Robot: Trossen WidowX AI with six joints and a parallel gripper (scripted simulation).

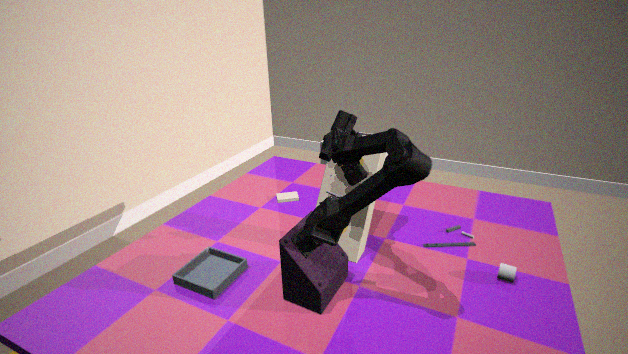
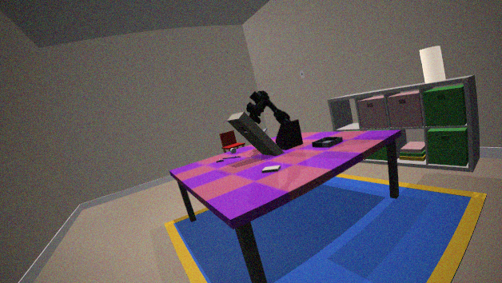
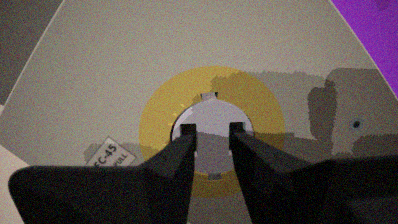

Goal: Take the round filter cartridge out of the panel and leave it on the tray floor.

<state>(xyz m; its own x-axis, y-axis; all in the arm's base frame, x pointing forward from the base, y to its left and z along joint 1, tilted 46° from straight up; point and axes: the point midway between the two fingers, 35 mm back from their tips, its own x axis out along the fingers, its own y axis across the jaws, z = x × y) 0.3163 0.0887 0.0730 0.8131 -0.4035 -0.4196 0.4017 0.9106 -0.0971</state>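
Right now the round grey filter cartridge is 10 mm below my gripper tip and 10 mm ahead of it. From my gripper tip the other things lie so: beige service panel 80 mm below, 30 mm behind; then short grey pin 380 mm to the right, 250 mm below, 130 mm ahead; then white block 330 mm to the left, 250 mm below, 90 mm ahead.
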